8 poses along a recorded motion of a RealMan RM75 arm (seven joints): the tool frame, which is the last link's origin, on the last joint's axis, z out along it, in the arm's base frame.
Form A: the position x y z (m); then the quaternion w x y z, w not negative.
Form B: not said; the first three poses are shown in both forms.
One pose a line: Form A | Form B
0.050, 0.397, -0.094, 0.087, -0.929, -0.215, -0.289 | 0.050, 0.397, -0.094, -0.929, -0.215, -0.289, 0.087
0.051, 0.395, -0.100, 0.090, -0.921, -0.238, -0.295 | 0.051, 0.395, -0.100, -0.921, -0.238, -0.295, 0.090
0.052, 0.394, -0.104, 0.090, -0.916, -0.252, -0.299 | 0.052, 0.394, -0.104, -0.916, -0.252, -0.299, 0.090
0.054, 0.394, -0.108, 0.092, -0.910, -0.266, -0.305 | 0.054, 0.394, -0.108, -0.910, -0.266, -0.305, 0.092
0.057, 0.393, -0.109, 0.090, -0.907, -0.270, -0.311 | 0.057, 0.393, -0.109, -0.907, -0.270, -0.311, 0.090
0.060, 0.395, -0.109, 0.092, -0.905, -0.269, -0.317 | 0.060, 0.395, -0.109, -0.905, -0.269, -0.317, 0.092
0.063, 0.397, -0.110, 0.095, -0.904, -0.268, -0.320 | 0.063, 0.397, -0.110, -0.904, -0.268, -0.320, 0.095
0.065, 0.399, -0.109, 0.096, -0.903, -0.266, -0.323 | 0.065, 0.399, -0.109, -0.903, -0.266, -0.323, 0.096
